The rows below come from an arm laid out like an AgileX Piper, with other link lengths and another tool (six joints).
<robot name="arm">
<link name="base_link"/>
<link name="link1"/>
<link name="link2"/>
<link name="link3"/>
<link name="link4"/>
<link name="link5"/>
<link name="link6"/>
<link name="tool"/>
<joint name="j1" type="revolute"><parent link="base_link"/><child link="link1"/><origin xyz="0 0 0.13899"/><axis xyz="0 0 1"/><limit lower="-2.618" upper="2.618"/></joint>
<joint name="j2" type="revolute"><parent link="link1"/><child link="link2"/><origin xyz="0 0 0"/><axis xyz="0 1 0"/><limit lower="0" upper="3.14"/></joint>
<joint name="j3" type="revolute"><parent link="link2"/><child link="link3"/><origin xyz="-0.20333 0 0.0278"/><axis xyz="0 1 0"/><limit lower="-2.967" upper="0"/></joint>
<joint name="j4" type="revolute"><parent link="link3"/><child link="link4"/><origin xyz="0.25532 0 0.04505"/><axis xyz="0.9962 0 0.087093"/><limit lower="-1.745" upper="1.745"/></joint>
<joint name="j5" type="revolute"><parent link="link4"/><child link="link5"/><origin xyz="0 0 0"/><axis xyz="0 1 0"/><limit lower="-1.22" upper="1.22"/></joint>
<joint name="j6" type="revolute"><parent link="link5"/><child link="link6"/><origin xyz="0.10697 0 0.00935"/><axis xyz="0.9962 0 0.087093"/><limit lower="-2.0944" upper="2.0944"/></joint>
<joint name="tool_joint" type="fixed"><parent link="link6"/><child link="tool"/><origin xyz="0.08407 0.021 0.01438" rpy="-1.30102 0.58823 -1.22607"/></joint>
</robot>
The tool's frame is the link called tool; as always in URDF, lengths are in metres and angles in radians.
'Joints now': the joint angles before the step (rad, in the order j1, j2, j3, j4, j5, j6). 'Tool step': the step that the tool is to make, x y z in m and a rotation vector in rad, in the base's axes. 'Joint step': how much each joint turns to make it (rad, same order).
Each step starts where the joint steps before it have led.
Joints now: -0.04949, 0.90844, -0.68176, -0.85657, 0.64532, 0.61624
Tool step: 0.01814, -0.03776, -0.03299, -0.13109, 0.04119, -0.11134
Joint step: -0.04136, 0.22525, -0.00003, -0.40575, -0.00613, 0.36473
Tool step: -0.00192, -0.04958, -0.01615, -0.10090, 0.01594, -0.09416
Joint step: -0.13592, 0.13081, 0.00002, -0.28873, -0.01680, 0.22048
